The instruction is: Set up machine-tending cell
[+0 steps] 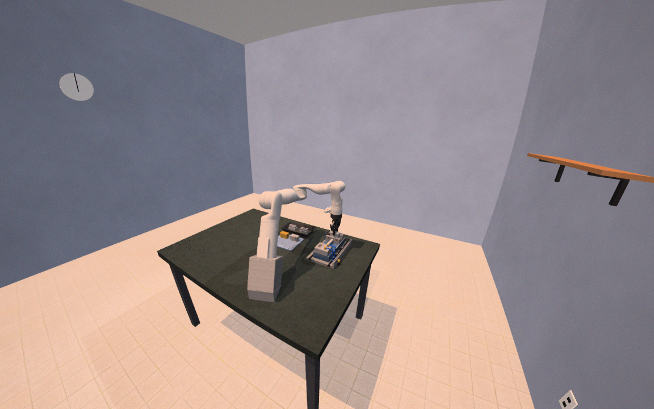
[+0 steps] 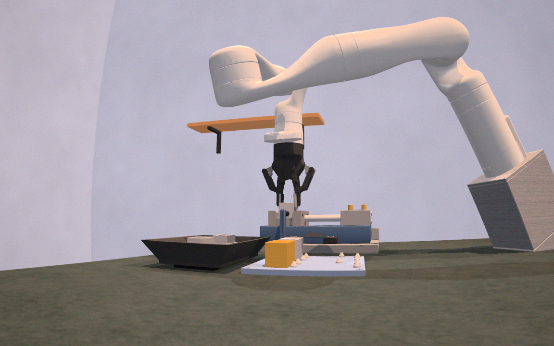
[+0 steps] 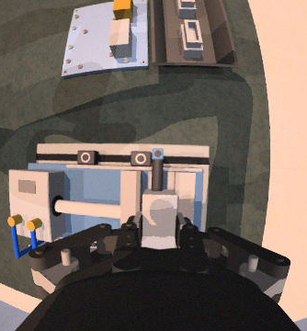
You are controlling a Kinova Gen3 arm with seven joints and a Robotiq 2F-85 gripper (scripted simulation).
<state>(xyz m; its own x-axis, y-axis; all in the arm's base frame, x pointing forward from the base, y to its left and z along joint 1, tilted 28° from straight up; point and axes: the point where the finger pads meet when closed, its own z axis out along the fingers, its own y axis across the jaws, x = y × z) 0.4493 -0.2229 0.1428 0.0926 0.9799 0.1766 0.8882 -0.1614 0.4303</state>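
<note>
My hand is 3 cm short of the fixed jaw and 4 cm above it. From my hand the other things lie so: vise (7 cm behind, 1 cm to the left, 8 cm below); work stop rod (5 cm to the left, 3 cm below); moving jaw (3 cm behind, 4 cm below).
</note>
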